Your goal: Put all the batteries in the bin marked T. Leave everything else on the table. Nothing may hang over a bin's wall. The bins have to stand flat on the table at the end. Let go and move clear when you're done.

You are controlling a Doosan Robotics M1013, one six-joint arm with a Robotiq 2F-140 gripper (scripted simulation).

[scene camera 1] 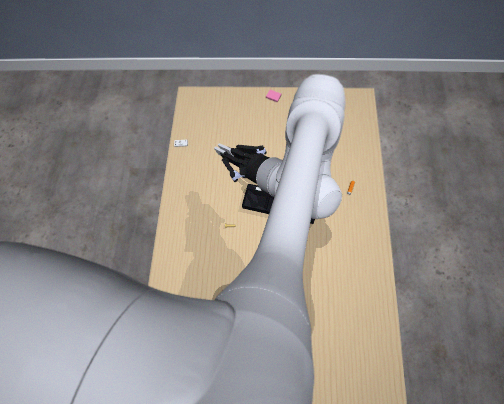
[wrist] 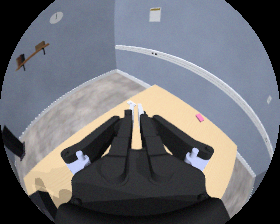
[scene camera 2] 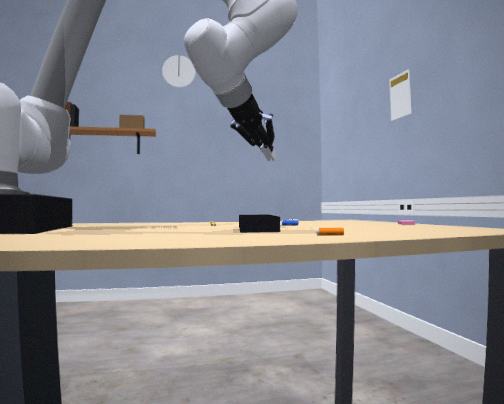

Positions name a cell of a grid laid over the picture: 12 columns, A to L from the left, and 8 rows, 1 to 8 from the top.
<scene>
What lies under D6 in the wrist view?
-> My gripper.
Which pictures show my gripper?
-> Scene camera 1, the wrist view and scene camera 2: all of them.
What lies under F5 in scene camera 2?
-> A black bin.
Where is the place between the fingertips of my gripper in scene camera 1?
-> F3
</scene>
